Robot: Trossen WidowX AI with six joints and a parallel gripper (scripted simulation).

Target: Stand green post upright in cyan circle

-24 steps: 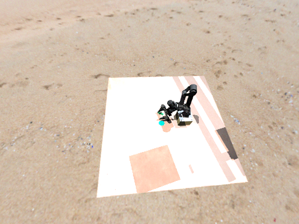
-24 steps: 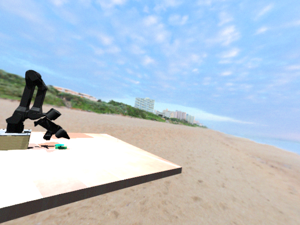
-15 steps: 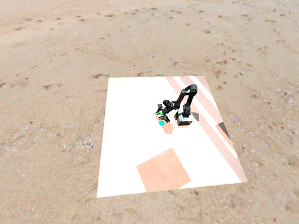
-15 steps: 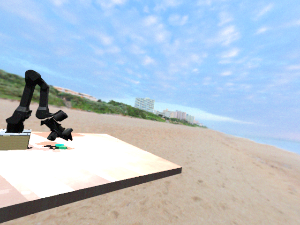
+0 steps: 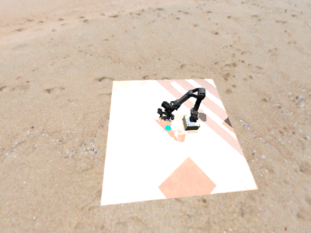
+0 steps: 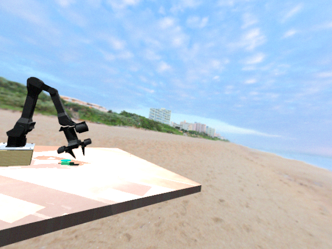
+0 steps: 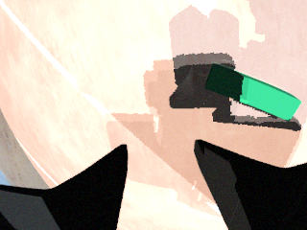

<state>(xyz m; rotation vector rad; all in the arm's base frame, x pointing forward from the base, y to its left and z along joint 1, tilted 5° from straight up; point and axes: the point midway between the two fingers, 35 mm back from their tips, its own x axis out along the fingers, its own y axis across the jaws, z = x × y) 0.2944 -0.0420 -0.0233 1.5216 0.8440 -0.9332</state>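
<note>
Right now my gripper tip is 6 cm past the green post, 3 cm to the left of it and 3 cm above it. From my gripper tip the other things lie so: cyan circle 9 cm to the left, 7 cm behind, 4 cm below.
</note>
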